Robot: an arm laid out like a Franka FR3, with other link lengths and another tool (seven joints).
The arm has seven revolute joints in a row. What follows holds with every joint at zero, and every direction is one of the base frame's.
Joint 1 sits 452.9 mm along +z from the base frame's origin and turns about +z.
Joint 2 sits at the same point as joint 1 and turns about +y.
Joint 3 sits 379.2 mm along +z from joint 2 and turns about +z.
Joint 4 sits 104.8 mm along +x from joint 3 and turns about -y.
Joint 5 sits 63.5 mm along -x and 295.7 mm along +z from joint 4 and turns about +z.
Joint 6 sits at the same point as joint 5 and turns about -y.
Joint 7 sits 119.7 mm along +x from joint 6 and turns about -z.
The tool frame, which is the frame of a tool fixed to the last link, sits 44 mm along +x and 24 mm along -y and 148.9 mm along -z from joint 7; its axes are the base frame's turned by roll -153, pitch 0 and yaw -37.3 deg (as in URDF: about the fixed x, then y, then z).
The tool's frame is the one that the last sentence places.
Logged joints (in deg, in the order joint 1, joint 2, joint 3, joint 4, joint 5, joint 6, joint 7), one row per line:
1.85, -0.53, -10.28, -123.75, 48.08, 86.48, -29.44
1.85, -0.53, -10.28, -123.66, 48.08, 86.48, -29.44
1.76, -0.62, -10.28, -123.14, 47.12, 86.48, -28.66
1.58, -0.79, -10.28, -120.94, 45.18, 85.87, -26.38
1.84, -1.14, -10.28, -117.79, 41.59, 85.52, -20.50
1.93, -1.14, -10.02, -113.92, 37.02, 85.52, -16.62
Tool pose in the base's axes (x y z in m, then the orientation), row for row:
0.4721, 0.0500, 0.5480, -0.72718, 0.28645, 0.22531, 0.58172
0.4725, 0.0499, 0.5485, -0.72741, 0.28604, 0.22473, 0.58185
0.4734, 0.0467, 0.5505, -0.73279, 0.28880, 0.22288, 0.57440
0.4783, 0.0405, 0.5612, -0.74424, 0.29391, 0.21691, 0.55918
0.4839, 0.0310, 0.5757, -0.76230, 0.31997, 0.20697, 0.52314
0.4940, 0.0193, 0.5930, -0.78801, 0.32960, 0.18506, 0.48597
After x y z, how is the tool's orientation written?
As a quaternion, x y z w.
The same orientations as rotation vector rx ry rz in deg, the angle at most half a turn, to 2 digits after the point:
-97.32, 38.34, 30.15
-97.34, 38.28, 30.07
-98.37, 38.77, 29.92
-100.54, 39.71, 29.30
-104.57, 43.89, 28.39
-109.86, 45.95, 25.80

